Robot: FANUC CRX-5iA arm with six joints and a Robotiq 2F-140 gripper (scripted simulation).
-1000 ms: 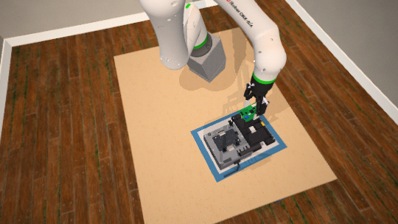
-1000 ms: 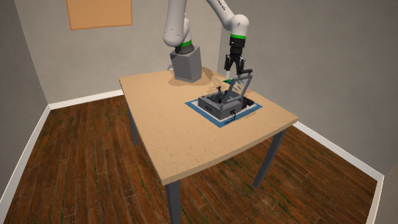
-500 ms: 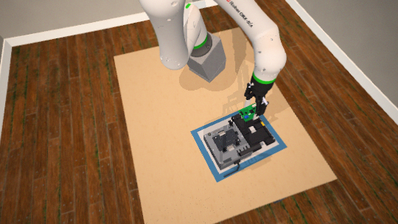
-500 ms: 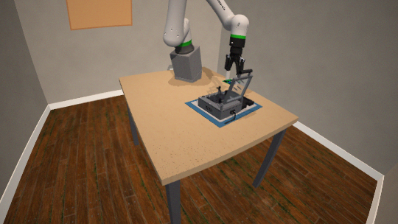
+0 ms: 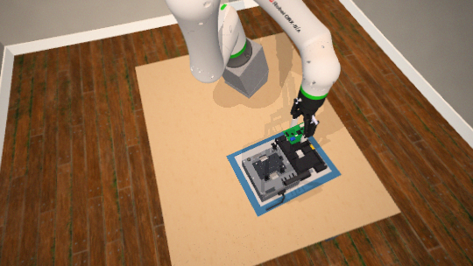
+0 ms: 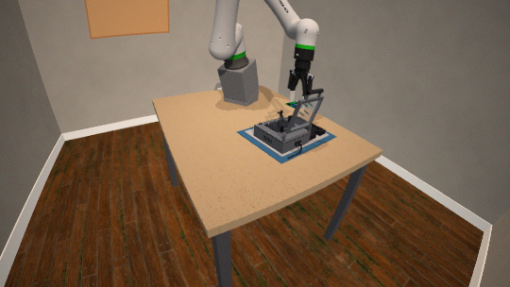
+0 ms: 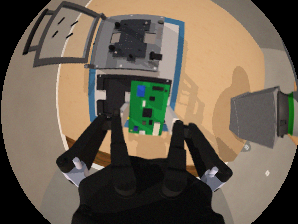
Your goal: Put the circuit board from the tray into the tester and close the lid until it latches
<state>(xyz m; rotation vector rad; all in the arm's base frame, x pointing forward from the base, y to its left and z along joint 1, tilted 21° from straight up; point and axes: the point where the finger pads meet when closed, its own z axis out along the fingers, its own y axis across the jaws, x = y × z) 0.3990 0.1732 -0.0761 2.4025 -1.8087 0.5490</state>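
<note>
Now: the circuit board 2 cm below my hand. Also, from my hand: tester lid: 22 cm ahead, 12 cm to the right, 4 cm above; tester: 12 cm ahead, 11 cm to the right, 3 cm below.
</note>
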